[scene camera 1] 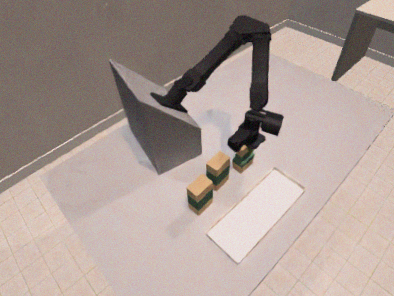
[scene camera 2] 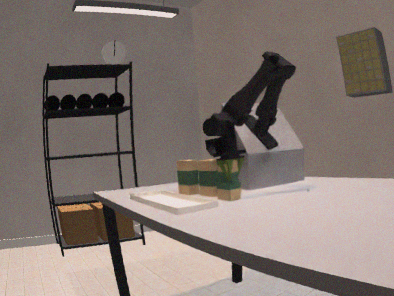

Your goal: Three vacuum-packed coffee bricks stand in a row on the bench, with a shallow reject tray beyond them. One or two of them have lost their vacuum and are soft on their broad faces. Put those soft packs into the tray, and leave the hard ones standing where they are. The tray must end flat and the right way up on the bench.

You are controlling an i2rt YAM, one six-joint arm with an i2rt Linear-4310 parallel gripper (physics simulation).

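Seen in the pictures: gripper, fingertip midpoint: (scene camera 1: 247, 151) (scene camera 2: 232, 179); arm's base at its link origin: (scene camera 1: 169, 104) (scene camera 2: 259, 132).
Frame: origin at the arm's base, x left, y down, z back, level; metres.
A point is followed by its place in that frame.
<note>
Three tan coffee packs with dark green bands stand upright in a row on the bench. The end pack (scene camera 1: 243, 164) {x 0.095, y 0.179, z -0.313 m} (scene camera 2: 229, 193) {x 0.157, y 0.209, z -0.310 m}, on the right in both views, is under the arm. My gripper (scene camera 1: 244, 156) {x 0.149, y 0.165, z -0.287 m} (scene camera 2: 229, 178) {x 0.149, y 0.165, z -0.287 m} points down, with its green fingers closed on the broad faces of this pack, which stands on the bench; its top is partly hidden. The middle pack (scene camera 1: 218, 171) {x -0.037, y 0.108, z -0.302 m} (scene camera 2: 208, 178) {x 0.014, y 0.165, z -0.297 m} and the other end pack (scene camera 1: 200, 195) {x -0.150, y 0.108, z -0.329 m} (scene camera 2: 188, 177) {x -0.090, y 0.163, z -0.322 m} are apart from the fingers. The shallow white tray (scene camera 1: 256, 215) {x -0.013, y 0.234, z -0.476 m} (scene camera 2: 172, 201) {x -0.005, y 0.234, z -0.447 m} lies flat, right way up, beside the row.
The grey wedge-shaped arm mount (scene camera 1: 172, 140) {x -0.075, y 0.074, z -0.098 m} (scene camera 2: 275, 167) {x 0.077, y 0.156, z 0.013 m} stands on the bench behind the packs. A black shelf rack (scene camera 2: 133, 125) stands by the far wall. Another table (scene camera 1: 350, 47) shows at the upper right in scene camera 1.
</note>
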